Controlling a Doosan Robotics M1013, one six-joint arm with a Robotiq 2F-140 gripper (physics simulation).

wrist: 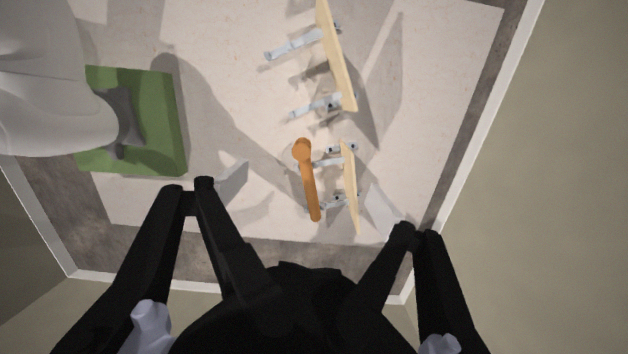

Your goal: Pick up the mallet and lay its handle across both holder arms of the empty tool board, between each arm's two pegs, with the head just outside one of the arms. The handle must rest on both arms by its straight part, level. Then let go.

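Places are measured from the arm's base along level axes (x up, y ahead, z left), in centimetres.
Pixels of known places: gripper, fingertip midpoint: [309,182]; arm's base at its link origin: [109,118].
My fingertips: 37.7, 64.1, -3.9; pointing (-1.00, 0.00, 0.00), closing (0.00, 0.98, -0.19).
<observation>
Ahead of a thing's pixels: the offset from my fingertips to its middle, as dx, dy, dz. Level surfaces: height alone.
The orange mallet {-32.9, -0.4, -15.6} [309,185] lies across the two holder arms of the nearer tool board {-33.9, +7.3, -16.5} [351,185], its head beside the arm on the far side, toward the other board. The empty tool board {-34.8, +0.7, +16.9} [336,57] stands beyond it, with an upper holder arm [295,45] and a lower holder arm [315,106] reaching left. The small pegs are hard to make out. My gripper [309,182] is wide open and empty. Its pads appear on either side of the mallet and nearer board, in the lower part of the view; the height above them is hard to judge.
A green block-like base [157,120] with a dark grey part [131,117] stands at the left, partly hidden by a pale rounded arm part [45,100]. The pale table top {dx -44.0} [440,90] lies on a dark floor with a white border.
</observation>
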